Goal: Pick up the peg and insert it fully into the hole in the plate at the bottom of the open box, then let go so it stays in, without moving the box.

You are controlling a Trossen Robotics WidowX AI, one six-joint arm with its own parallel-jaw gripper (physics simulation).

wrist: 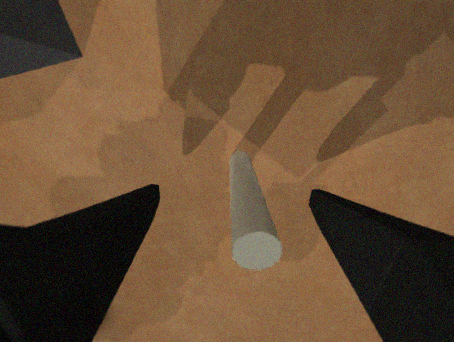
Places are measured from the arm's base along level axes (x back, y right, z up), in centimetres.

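Where they show: gripper, fingertip midpoint: [235, 194].
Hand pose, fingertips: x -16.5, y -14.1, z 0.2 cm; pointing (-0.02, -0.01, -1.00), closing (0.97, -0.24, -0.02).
Each offset is from my fingertips to the centre of the thing. "*": to the spot under its first point.
The peg @(dz +1.6, dx +0.6, dy +1.2 cm) [248, 205] is a pale grey cylinder standing upright on the brown surface, near the middle of the wrist view. Its round top end faces the camera, and its foot shows further up in the view. My gripper [235, 194] is open, with one black finger on the left and one on the right. The peg stands in the gap between the two fingers, apart from both, slightly nearer the right one in the view. A dark object with straight edges @(* dz +0.2, dx -7.0, dy +9.1 cm) [35, 40] shows in part at the top left; I cannot tell whether it is the box. The plate and its hole do not show.
The brown table top [120, 240] lies under the peg. Shadows of the arm and fingers fall across the upper part of the view, and one shadow runs up and right from the peg's foot. The dark object's corner is up and left of the peg.
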